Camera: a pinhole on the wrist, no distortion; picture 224 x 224 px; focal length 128.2 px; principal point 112.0 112.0 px. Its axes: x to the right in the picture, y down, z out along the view. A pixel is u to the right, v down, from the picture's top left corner.
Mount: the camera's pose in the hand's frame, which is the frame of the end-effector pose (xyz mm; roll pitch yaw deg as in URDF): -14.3 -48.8 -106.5 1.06 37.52 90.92
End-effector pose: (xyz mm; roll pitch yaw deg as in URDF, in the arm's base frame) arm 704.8 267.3 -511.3 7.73 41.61 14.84
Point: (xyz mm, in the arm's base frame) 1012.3 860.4 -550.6
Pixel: 169 32
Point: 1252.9 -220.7 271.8
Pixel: outside the picture
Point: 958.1 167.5 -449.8
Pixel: outside the picture
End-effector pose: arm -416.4 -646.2 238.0 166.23 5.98 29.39
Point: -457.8 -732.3 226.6
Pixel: 107 161
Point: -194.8 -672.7 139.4
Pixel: 108 16
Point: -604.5 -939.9 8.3
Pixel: 73 199
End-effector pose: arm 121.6 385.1 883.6 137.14 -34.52 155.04
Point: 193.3 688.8 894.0
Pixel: 111 91
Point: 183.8 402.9 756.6
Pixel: 40 189
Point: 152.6 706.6 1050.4
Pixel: 143 50
